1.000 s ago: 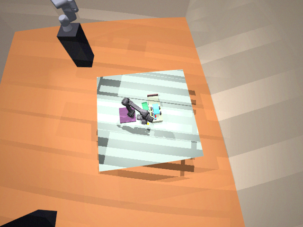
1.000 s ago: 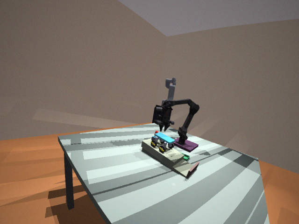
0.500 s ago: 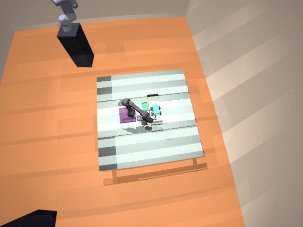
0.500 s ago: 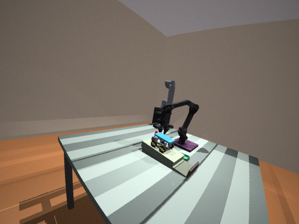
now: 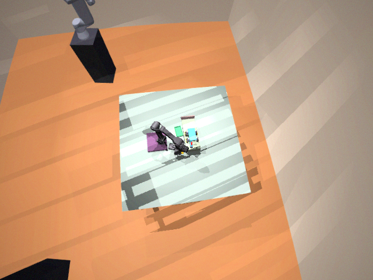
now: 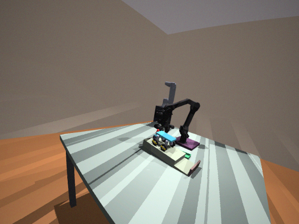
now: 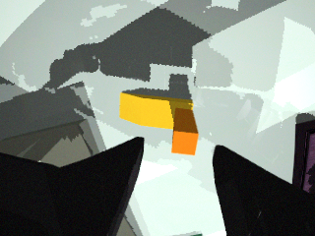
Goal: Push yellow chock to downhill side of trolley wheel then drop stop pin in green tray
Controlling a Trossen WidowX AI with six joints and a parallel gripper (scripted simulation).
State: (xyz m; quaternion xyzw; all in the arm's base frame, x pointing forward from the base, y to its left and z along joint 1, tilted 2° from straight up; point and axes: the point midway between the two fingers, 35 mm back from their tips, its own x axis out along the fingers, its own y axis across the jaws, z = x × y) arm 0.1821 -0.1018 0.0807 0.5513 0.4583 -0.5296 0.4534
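Right now my gripper tip is 50 mm above the yellow chock and 20 mm short of it. Round my gripper tip: ramp: 150 mm to the left, 130 mm ahead, 30 mm below; blue-topped trolley: 140 mm to the left, 130 mm ahead, 40 mm above; stop pin: 130 mm ahead, 50 mm to the left, 50 mm above.
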